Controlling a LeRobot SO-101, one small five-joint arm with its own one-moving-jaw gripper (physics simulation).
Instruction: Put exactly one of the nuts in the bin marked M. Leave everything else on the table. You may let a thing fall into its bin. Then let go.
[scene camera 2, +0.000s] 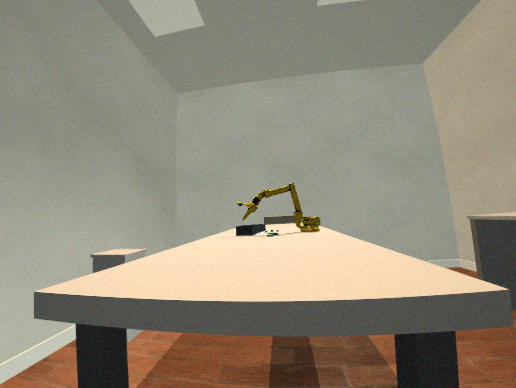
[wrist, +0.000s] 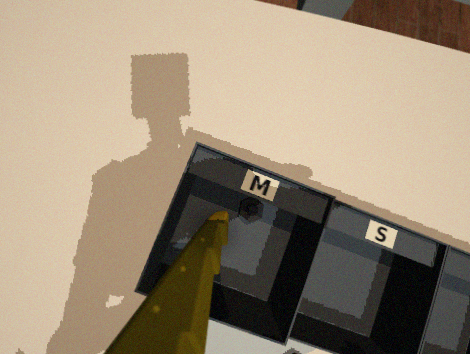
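Pixels of known places: end effector, tool point: (scene camera 2: 243, 219) (wrist: 227, 223); arm's base, origin of the base link: (scene camera 2: 305, 231).
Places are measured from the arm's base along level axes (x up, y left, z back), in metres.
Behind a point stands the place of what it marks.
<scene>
A dark hexagonal nut (wrist: 251, 209) @[z -0.319, x 0.016, y -0.002 m] lies inside the bin marked M (wrist: 166, 217) @[z -0.309, x 0.046, y 0.047 m], close to its labelled wall, in the wrist view. My gripper (scene camera 2: 241, 211) @[z -0.316, x 0.079, y 0.017 m] is fully open and hangs above the bins. In the wrist view its notched fixed jaw (wrist: 187, 280) @[z -0.305, x 0.102, y 0.025 m] reaches over the M bin, with its tip apart from the nut; the moving jaw is outside the picture. A small part of a dark thing (wrist: 292, 351) @[z -0.215, x 0.000, y -0.053 m] shows at the bottom edge, too little to identify.
The bin marked S (wrist: 434, 295) @[z -0.286, x 0.039, y -0.118 m] adjoins M, with another compartment (wrist: 456, 295) @[z -0.276, x 0.007, y -0.179 m] beyond it. In the scene view the dark bin row (scene camera 2: 246, 230) @[z -0.295, x 0.025, y 0.051 m] stands on the table (scene camera 2: 270, 270) @[z -0.144, x 0.000, y 0.620 m], left of small, unclear things (scene camera 2: 272, 233) @[z -0.164, x 0.010, y 0.098 m] and the arm's base (scene camera 2: 310, 224) @[z 0.024, x 0.035, y 0.012 m].
</scene>
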